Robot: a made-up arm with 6 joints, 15 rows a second.
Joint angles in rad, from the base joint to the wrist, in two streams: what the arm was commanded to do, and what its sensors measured. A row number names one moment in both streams.
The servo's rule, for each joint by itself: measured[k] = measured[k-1] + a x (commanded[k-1-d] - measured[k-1]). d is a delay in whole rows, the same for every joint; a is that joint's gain. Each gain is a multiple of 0.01, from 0.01 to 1. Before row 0 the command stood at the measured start. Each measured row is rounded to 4 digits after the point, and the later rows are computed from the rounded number. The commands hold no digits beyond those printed.
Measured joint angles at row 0:
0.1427 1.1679 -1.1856 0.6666 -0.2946 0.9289
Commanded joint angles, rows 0 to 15:
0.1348 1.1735 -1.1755 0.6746 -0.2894 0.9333
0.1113 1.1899 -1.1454 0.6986 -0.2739 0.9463
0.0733 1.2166 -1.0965 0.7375 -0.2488 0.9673
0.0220 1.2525 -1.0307 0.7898 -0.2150 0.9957
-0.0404 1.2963 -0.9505 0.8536 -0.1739 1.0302
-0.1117 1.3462 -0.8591 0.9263 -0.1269 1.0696
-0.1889 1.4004 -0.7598 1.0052 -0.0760 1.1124
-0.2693 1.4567 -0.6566 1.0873 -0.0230 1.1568
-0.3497 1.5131 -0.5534 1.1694 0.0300 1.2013
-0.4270 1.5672 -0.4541 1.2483 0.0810 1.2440
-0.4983 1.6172 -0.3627 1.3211 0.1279 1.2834
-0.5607 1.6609 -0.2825 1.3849 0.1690 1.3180
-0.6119 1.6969 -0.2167 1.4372 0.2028 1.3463
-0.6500 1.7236 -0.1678 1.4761 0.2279 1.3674
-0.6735 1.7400 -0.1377 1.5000 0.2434 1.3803
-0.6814 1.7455 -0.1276 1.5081 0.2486 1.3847
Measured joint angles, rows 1 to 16:
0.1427 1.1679 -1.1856 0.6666 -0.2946 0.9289
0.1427 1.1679 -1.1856 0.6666 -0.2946 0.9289
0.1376 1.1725 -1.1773 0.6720 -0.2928 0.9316
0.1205 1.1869 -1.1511 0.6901 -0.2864 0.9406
0.0898 1.2116 -1.1063 0.7223 -0.2736 0.9569
0.0457 1.2455 -1.0443 0.7682 -0.2537 0.9806
-0.0103 1.2877 -0.9674 0.8263 -0.2266 1.0109
-0.0762 1.3363 -0.8786 0.8943 -0.1927 1.0467
-0.1495 1.3895 -0.7812 0.9697 -0.1530 1.0868
-0.2274 1.4453 -0.6790 1.0497 -0.1088 1.1295
-0.3069 1.5016 -0.5760 1.1311 -0.0616 1.1733
-0.3850 1.5560 -0.4760 1.2108 -0.0131 1.2164
-0.4586 1.6068 -0.3831 1.2858 0.0348 1.2573
-0.5250 1.6517 -0.3006 1.3532 0.0804 1.2943
-0.5815 1.6892 -0.2318 1.4103 0.1220 1.3260
-0.6260 1.7178 -0.1793 1.4550 0.1580 1.3513
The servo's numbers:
d 2
a 0.65 0.83 0.82 0.68 0.34 0.61

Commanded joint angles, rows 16 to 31:
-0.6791 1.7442 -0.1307 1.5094 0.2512 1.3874
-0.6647 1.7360 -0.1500 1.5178 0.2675 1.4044
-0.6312 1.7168 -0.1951 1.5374 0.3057 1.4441
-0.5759 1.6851 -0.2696 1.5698 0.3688 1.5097
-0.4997 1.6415 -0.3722 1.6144 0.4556 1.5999
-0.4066 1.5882 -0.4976 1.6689 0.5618 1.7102
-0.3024 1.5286 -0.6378 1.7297 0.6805 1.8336
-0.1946 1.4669 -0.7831 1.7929 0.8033 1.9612
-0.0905 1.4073 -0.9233 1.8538 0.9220 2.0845
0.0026 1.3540 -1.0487 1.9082 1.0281 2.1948
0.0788 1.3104 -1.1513 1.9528 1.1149 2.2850
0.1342 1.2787 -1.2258 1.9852 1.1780 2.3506
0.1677 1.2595 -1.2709 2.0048 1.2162 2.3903
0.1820 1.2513 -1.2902 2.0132 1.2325 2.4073
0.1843 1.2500 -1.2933 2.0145 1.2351 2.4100
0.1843 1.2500 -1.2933 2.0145 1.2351 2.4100
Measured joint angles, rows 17 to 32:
-0.6569 1.7362 -0.1452 1.4856 0.1870 1.3690
-0.6728 1.7439 -0.1308 1.5009 0.2079 1.3786
-0.6769 1.7441 -0.1307 1.5067 0.2226 1.3840
-0.6690 1.7374 -0.1465 1.5142 0.2379 1.3964
-0.6444 1.7203 -0.1864 1.5300 0.2610 1.4255
-0.5999 1.6911 -0.2546 1.5571 0.2977 1.4769
-0.5348 1.6499 -0.3510 1.5961 0.3514 1.5519
-0.4515 1.5987 -0.4712 1.6456 0.4229 1.6485
-0.3546 1.5405 -0.6078 1.7028 0.5105 1.7614
-0.2506 1.4794 -0.7515 1.7641 0.6101 1.8833
-0.1465 1.4196 -0.8924 1.8251 0.7161 2.0060
-0.0496 1.3652 -1.0206 1.8816 0.8222 2.1212
0.0339 1.3197 -1.1278 1.9300 0.9217 2.2211
0.0991 1.2857 -1.2082 1.9675 1.0088 2.3001
0.1437 1.2640 -1.2596 1.9929 1.0793 2.3551
0.1686 1.2535 -1.2847 2.0067 1.1314 2.3869

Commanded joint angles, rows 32 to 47:
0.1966 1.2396 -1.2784 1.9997 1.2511 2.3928
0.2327 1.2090 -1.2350 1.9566 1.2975 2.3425
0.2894 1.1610 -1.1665 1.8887 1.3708 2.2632
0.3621 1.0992 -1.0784 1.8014 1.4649 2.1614
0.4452 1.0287 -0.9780 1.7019 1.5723 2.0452
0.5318 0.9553 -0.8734 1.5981 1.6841 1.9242
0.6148 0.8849 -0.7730 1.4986 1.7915 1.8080
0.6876 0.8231 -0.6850 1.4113 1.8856 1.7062
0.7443 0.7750 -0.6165 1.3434 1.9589 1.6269
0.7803 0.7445 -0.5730 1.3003 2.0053 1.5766
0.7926 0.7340 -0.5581 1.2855 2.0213 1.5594
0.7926 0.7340 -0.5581 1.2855 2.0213 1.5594
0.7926 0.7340 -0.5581 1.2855 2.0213 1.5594
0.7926 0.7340 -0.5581 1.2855 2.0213 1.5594
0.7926 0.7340 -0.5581 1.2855 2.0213 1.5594
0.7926 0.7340 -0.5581 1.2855 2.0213 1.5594
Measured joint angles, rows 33 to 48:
0.1788 1.2506 -1.2918 2.0120 1.1667 2.4010
0.1824 1.2501 -1.2930 2.0137 1.1900 2.4065
0.1916 1.2414 -1.2810 2.0042 1.2108 2.3981
0.2183 1.2145 -1.2433 1.9718 1.2403 2.3642
0.2645 1.1701 -1.1803 1.9153 1.2847 2.3026
0.3279 1.1113 -1.0967 1.8378 1.3460 2.2165
0.4041 1.0427 -0.9994 1.7454 1.4229 2.1120
0.4871 0.9702 -0.8961 1.6452 1.5117 1.9974
0.5701 0.8994 -0.7952 1.5455 1.6068 1.8819
0.6465 0.8361 -0.7048 1.4542 1.7016 1.7747
0.7101 0.7854 -0.6324 1.3789 1.7891 1.6845
0.7557 0.7515 -0.5837 1.3255 1.8626 1.6187
0.7797 0.7370 -0.5627 1.2983 1.9166 1.5825
0.7881 0.7345 -0.5589 1.2896 1.9522 1.5684
0.7910 0.7341 -0.5582 1.2868 1.9757 1.5629
0.7920 0.7340 -0.5581 1.2859 1.9912 1.5608

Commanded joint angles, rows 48 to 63:
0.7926 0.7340 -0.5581 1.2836 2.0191 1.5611
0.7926 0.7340 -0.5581 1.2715 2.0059 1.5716
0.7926 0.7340 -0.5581 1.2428 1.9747 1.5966
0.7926 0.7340 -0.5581 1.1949 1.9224 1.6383
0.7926 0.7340 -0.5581 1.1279 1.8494 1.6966
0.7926 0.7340 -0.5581 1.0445 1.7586 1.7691
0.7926 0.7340 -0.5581 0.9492 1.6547 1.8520
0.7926 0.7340 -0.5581 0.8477 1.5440 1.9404
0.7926 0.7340 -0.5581 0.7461 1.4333 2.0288
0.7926 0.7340 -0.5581 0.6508 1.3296 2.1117
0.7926 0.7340 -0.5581 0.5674 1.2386 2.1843
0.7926 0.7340 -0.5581 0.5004 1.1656 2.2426
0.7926 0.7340 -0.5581 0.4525 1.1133 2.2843
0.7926 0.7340 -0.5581 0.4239 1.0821 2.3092
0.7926 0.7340 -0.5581 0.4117 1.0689 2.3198
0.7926 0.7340 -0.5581 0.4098 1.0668 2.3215
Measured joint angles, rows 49 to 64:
0.7924 0.7340 -0.5581 1.2856 2.0014 1.5599
0.7925 0.7340 -0.5581 1.2855 2.0082 1.5596
0.7926 0.7340 -0.5581 1.2842 2.0119 1.5605
0.7926 0.7340 -0.5581 1.2756 2.0099 1.5673
0.7926 0.7340 -0.5581 1.2533 1.9979 1.5852
0.7926 0.7340 -0.5581 1.2136 1.9722 1.6176
0.7926 0.7340 -0.5581 1.1553 1.9304 1.6658
0.7926 0.7340 -0.5581 1.0800 1.8720 1.7288
0.7926 0.7340 -0.5581 0.9911 1.7981 1.8040
0.7926 0.7340 -0.5581 0.8936 1.7117 1.8872
0.7926 0.7340 -0.5581 0.7933 1.6170 1.9736
0.7926 0.7340 -0.5581 0.6964 1.5193 2.0578
0.7926 0.7340 -0.5581 0.6087 1.4239 2.1350
0.7926 0.7340 -0.5581 0.5351 1.3361 2.2006
0.7926 0.7340 -0.5581 0.4789 1.2603 2.2517
0.7926 0.7340 -0.5581 0.4415 1.1997 2.2868

